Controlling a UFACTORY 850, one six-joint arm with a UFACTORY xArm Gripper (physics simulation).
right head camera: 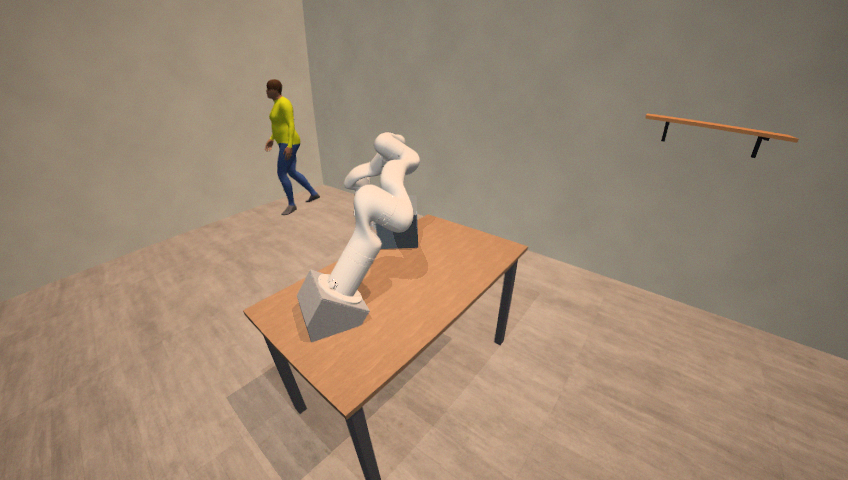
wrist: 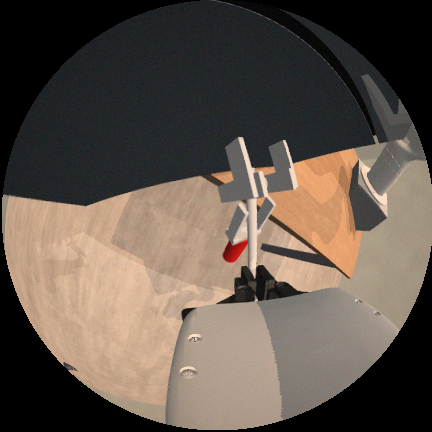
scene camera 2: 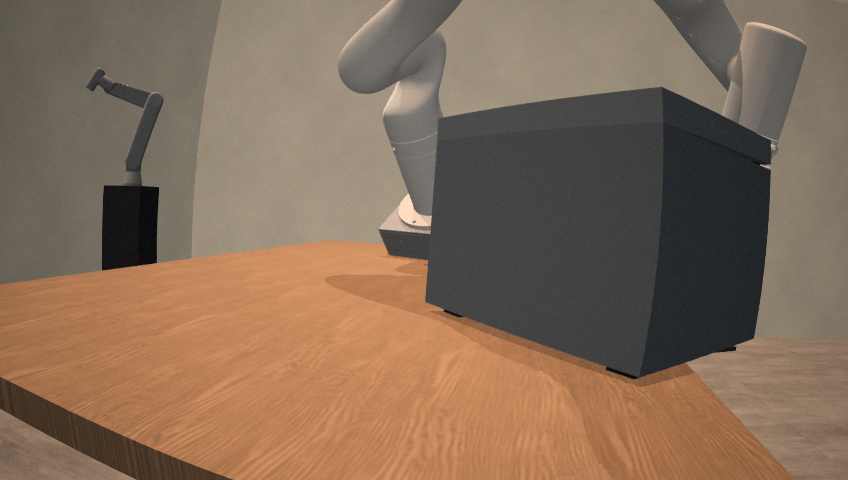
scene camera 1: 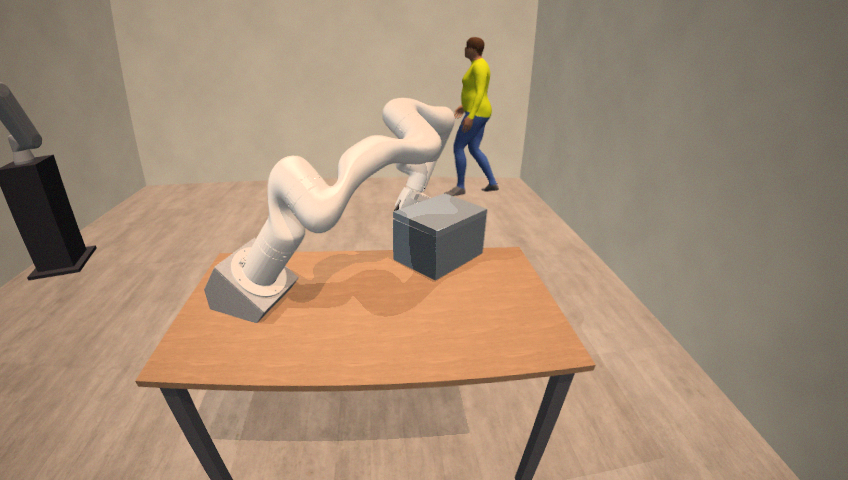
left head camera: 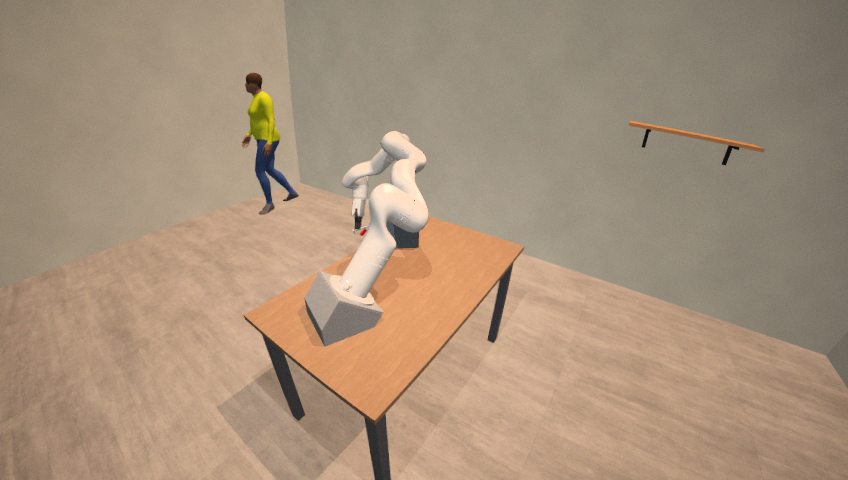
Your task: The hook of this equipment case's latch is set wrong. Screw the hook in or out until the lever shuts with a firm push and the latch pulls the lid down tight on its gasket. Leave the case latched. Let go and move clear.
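Note:
The dark grey equipment case (left head camera: 407,237) (right head camera: 408,233) (scene camera 1: 461,246) (scene camera 2: 547,231) (wrist: 125,100) stands at the table's far end. Its lid (scene camera 1: 416,221) (scene camera 2: 553,115) lies on top, with a narrow gap at one edge in scene camera 2. In the wrist view, the latch bracket (wrist: 242,167) sticks out from the case. The lever with a red grip (wrist: 234,251) (left head camera: 363,231) hangs outward and is not shut. My gripper (wrist: 250,278) (left head camera: 357,221) is shut on the hook's pale rod (wrist: 252,235); the hook's end is hidden by the gripper. Other views hide the fingers wholly or partly.
The arm's grey wedge base (left head camera: 342,318) (scene camera 1: 238,300) stands on the wooden table (left head camera: 428,321) (scene camera 1: 368,350). A person in yellow (left head camera: 261,115) (right head camera: 285,121) (scene camera 1: 476,89) is beyond the table. Another arm stands on a black pedestal (scene camera 1: 41,220) (scene camera 2: 129,228).

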